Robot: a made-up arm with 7 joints.
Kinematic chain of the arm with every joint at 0, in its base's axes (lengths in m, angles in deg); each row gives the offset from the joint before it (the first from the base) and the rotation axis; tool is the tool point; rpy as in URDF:
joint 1: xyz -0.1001 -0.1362 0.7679 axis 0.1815 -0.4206 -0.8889
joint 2: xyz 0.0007 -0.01 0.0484 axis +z
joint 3: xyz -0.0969 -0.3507 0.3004 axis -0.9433 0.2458 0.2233
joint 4: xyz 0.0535 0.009 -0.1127 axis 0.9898 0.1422 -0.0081
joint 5: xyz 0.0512 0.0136 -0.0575 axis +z
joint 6: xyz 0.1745 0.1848 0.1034 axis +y
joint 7: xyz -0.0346 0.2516 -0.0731 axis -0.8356 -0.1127 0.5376
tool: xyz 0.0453 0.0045 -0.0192 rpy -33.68 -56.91 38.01
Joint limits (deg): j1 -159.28..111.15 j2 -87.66..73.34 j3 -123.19..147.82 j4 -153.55..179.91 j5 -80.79..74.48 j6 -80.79..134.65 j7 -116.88..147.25
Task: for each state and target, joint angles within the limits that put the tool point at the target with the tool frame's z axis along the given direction. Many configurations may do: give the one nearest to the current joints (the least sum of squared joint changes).
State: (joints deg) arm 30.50 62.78 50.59 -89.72 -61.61 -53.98 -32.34
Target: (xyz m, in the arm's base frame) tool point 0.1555 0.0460 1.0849 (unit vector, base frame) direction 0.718 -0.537 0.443
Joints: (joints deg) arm 37.43 73.34 33.13 -115.99 -80.79 -79.80 -26.95
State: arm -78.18 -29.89 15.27 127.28 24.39 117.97 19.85
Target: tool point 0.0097 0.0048 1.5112 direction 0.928 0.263 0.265
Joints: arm -104.64 -82.69 26.46 94.26 50.41 116.99 17.50
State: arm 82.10 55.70 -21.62 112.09 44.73 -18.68 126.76
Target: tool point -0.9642 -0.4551 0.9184 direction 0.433 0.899 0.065
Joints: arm 83.92 25.64 -11.30 129.86 53.81 -67.45 128.83
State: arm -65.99 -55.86 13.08 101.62 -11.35 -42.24 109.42
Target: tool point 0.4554 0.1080 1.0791 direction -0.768 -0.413 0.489
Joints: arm -62.49 -18.11 25.23 99.42 -5.44 -50.05 122.39
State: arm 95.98 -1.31 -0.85 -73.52 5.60 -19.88 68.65
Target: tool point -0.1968 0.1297 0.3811 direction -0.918 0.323 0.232
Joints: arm 96.42 -5.01 14.72 -59.63 66.82 -41.82 77.59
